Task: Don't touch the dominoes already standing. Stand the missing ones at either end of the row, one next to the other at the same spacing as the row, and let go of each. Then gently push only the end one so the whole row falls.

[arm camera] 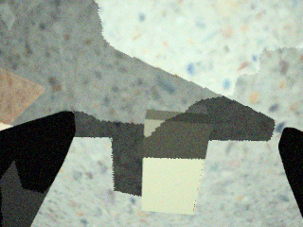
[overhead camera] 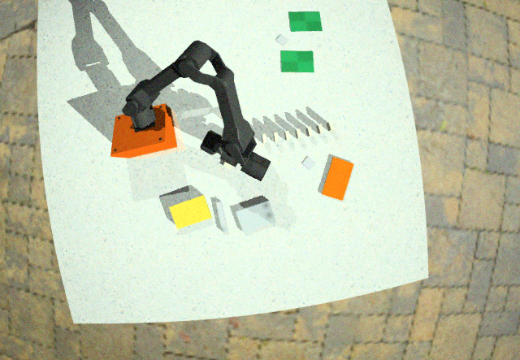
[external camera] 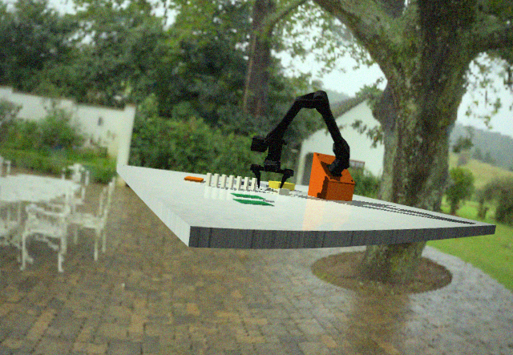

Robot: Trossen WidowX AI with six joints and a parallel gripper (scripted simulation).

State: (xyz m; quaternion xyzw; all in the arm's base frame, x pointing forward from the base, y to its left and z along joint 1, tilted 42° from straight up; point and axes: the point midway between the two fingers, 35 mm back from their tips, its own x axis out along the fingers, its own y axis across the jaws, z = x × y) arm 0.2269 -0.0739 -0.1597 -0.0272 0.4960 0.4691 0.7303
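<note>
The grey block lies 1 cm ahead of my gripper tip and 20 cm to the right of it. From my gripper tip the other things lie so: yellow block 18 cm behind, 13 cm to the right, 1 cm above; orange block 29 cm ahead, 16 cm to the right; grey bar 9 cm behind, 17 cm to the right.
</note>
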